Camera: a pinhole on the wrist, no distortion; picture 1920 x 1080 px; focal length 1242.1 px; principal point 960.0 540.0 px. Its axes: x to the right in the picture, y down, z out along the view. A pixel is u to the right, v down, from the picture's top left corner.
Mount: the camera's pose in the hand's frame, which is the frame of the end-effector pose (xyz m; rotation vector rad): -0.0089 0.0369 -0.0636 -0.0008 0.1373 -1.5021
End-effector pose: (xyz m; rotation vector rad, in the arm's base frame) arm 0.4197 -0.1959 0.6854 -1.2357 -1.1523 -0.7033
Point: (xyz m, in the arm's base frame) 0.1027 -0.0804 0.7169
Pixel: outside the picture
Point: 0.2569 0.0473 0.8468
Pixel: 1517 908
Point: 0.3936 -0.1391 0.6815
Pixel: 1289 466
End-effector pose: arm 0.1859 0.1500 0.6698 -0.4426 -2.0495 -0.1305
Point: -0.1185 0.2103 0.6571
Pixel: 1200 928
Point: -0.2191 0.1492 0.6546
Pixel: 1410 899
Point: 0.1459 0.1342 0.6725
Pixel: 1711 694
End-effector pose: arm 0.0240 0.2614 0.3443 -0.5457 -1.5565 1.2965
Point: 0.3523 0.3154 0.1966
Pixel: behind the camera
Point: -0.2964 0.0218 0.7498
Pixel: 1826 614
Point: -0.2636 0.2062 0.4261
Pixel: 1078 804
